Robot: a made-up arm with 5 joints.
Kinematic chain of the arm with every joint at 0, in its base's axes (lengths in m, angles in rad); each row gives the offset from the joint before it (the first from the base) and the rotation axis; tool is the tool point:
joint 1: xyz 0 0 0.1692 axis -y
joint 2: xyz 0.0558 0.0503 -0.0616 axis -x
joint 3: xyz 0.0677 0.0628 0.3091 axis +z
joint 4: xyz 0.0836 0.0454 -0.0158 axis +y
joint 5: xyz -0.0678 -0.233 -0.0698 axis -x
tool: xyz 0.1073 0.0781 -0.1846
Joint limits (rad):
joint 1: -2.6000..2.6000
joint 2: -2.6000..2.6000
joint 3: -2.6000..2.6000
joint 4: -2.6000..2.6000
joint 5: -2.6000..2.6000
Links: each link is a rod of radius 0.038 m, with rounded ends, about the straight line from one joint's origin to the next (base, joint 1, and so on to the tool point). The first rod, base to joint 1, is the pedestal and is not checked.
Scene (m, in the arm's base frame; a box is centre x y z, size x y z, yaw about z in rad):
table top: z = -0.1
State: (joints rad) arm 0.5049 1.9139 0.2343 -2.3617 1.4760
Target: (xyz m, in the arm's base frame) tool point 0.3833 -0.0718 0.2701
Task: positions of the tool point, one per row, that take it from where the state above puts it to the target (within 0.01 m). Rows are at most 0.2 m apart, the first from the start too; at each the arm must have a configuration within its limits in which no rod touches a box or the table.
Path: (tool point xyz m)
1: 0.2831 0.4792 0.4435
2: 0.3064 0.3583 0.4876
3: 0.3570 0.2088 0.4728
4: 0.3938 0.0574 0.3928
5: 0.3833 -0.0718 0.2701

